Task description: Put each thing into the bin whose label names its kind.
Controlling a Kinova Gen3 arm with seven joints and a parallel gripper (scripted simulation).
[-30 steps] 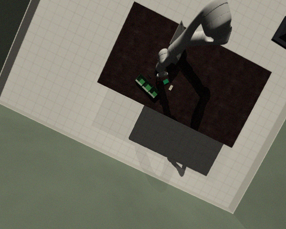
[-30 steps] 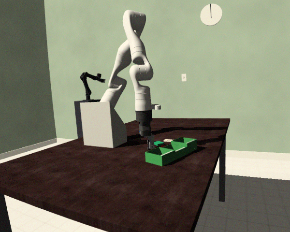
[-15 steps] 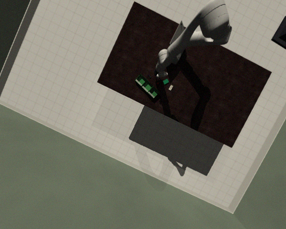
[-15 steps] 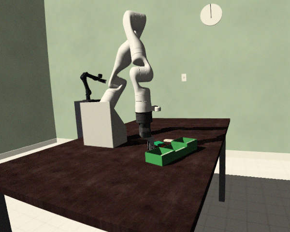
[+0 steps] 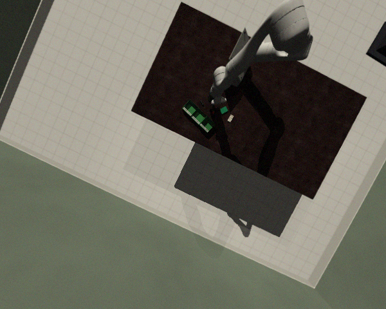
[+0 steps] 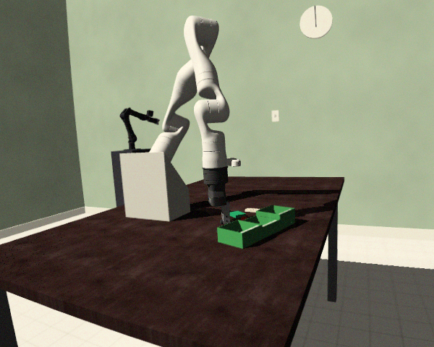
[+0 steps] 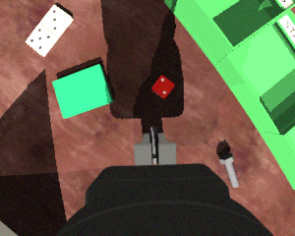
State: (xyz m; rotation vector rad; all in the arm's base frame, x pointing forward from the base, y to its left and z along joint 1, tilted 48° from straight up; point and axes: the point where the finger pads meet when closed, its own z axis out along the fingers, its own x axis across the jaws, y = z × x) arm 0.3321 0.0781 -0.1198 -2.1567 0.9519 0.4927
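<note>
Right now my hand is 5 cm short of the red die, 3 cm to the right of it and 1 cm above it. From my hand the other things lie so: white dotted tile: 2 cm ahead, 16 cm to the left, 1 cm below; then teal block: 9 cm to the left, 1 cm below; then three-compartment green bin row: 13 cm ahead, 5 cm to the right.
</note>
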